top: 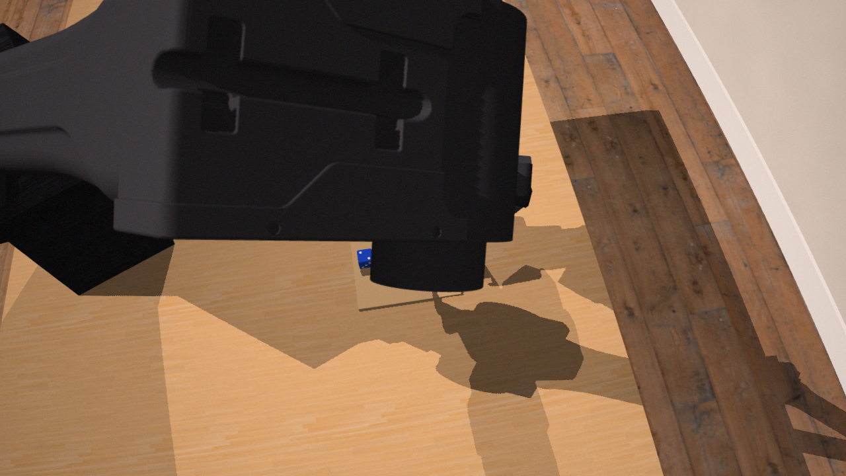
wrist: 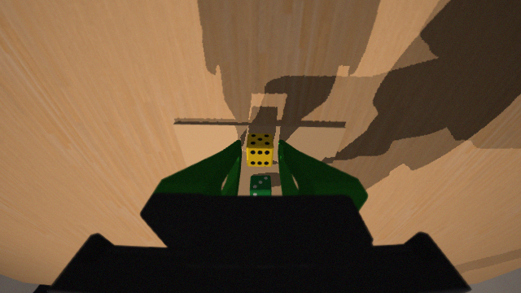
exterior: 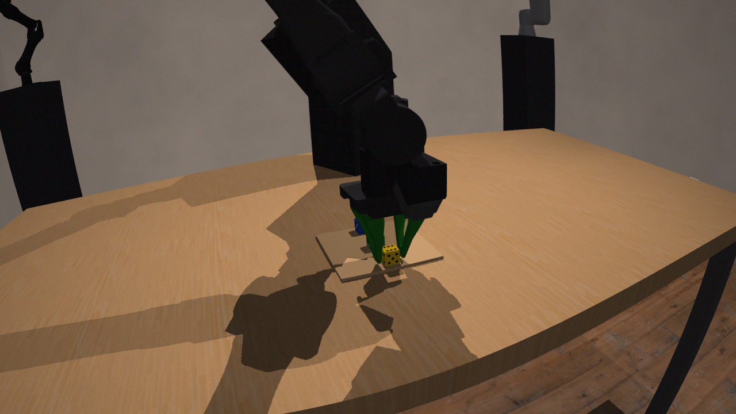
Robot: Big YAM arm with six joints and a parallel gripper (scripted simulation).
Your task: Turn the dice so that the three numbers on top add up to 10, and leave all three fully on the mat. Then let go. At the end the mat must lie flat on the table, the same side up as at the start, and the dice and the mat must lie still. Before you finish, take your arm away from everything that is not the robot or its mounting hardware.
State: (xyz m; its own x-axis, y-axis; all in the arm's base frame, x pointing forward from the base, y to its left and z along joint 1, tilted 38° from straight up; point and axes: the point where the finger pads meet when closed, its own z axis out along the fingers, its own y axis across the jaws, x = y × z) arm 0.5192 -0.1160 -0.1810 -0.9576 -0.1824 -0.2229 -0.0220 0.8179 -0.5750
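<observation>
Right now the yellow die is right at my hand. Round my hand: green die (5 cm behind); then blue die (10 cm behind); then tan mat (5 cm behind, 1 cm below).
</observation>
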